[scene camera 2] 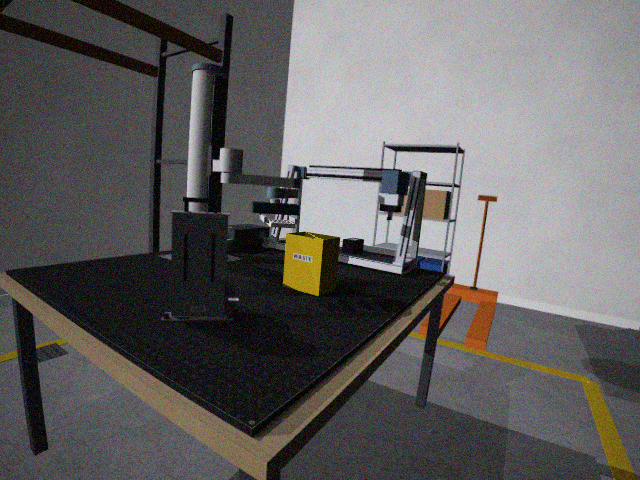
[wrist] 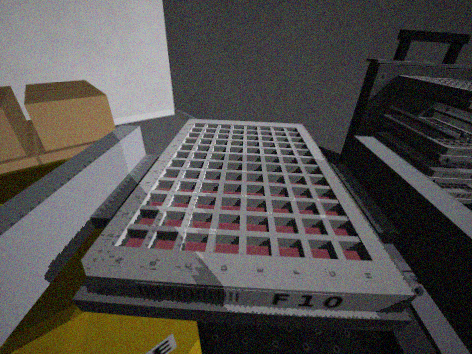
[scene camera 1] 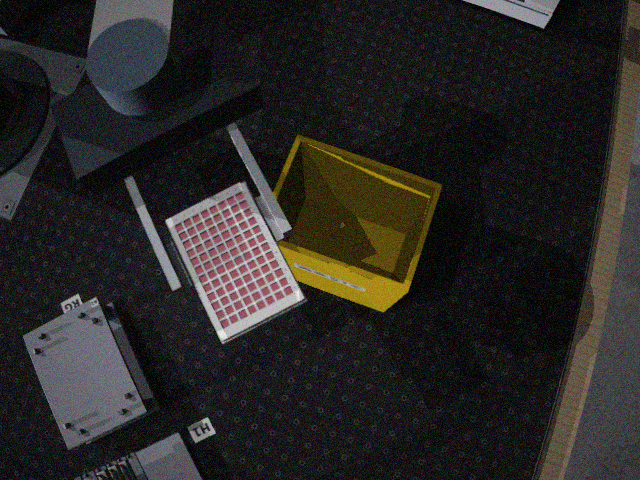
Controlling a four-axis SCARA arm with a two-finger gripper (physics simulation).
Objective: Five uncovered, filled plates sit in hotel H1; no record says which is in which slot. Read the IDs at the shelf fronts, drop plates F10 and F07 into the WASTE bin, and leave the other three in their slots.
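Frame: origin at the arm's base, x ahead, y left, z up, level; metres.
Where they show: gripper, fingertip midpoint: (scene camera 2: 280, 220) (wrist: 244, 150) (scene camera 1: 233, 262).
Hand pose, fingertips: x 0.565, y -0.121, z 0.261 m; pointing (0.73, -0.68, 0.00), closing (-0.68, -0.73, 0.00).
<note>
Each offset is from my fingertips to the top centre of the thing. "*": to the spot under its first point.
My gripper (scene camera 1: 230, 259) (wrist: 244, 150) is shut on plate F10 @[dx -0.004, dy +0.003, dz -0.004 m] (scene camera 1: 235, 260) (wrist: 250, 272), an uncovered white plate with red-filled wells. "F10" reads on its front edge in the wrist view. The plate is held level, beside the yellow WASTE bin @[dx +0.081, dy +0.095, dz -0.048 m] (scene camera 1: 382, 297) (scene camera 2: 305, 273) (wrist: 125, 335), and its right edge overlaps the bin's left corner in scene camera 1. Part of the bin's floor shows. Hotel H1 @[* dx -0.044, dy -0.247, dz -0.241 m] (scene camera 1: 170, 457) is at the bottom edge, by its H1 label @[* dx -0.019, dy -0.197, dz -0.248 m] (scene camera 1: 201, 429). Plates in the hotel show dark at the right of the wrist view; their IDs are unreadable.
A grey stand (scene camera 1: 82, 377) labelled RG is at the lower left, between the held plate and the view's edge. A gantry frame (scene camera 2: 413, 222) stands behind the bin. Cardboard boxes (wrist: 70, 120) show beyond the left finger. The table's wooden edge (scene camera 1: 584, 377) runs along the right.
</note>
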